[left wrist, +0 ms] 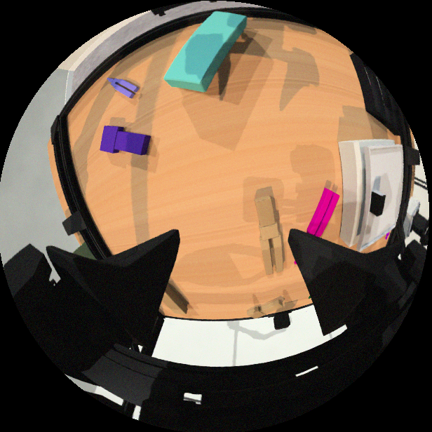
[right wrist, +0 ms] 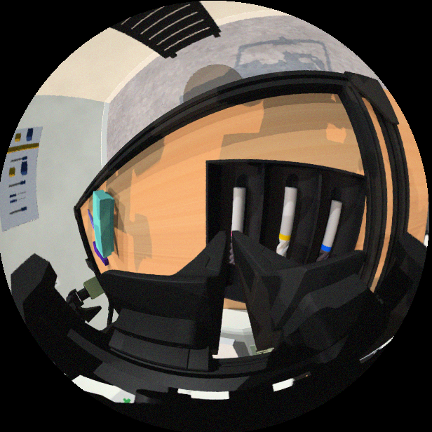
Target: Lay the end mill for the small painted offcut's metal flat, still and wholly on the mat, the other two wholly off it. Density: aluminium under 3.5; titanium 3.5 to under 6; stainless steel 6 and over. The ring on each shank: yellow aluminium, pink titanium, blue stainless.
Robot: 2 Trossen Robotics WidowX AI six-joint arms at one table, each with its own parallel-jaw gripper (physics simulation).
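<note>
In the right wrist view three white-shanked end mills lie in separate slots of a black tray [right wrist: 213, 200]: the pink-ringed one [right wrist: 238, 207] at left, the yellow-ringed one [right wrist: 288, 210] in the middle, the blue-ringed one [right wrist: 332, 225] at right. My right gripper [right wrist: 228, 236] is shut and empty, its tips over the pink-ringed mill's ring and flutes, partly hiding them. My left gripper [left wrist: 236, 235] is open and empty above the table. A turquoise block [left wrist: 207, 52] [right wrist: 103, 225] and a smaller purple stepped block [left wrist: 125, 140] lie on the table. I cannot identify the mat.
A white scale-like device [left wrist: 351, 192] with a clear cover stands at the right in the left wrist view. A tan clothespin-like piece [left wrist: 269, 231] and a magenta bar [left wrist: 324, 210] lie near the left gripper. A small lilac clip [left wrist: 125, 87] lies farther off. Black rails edge the table.
</note>
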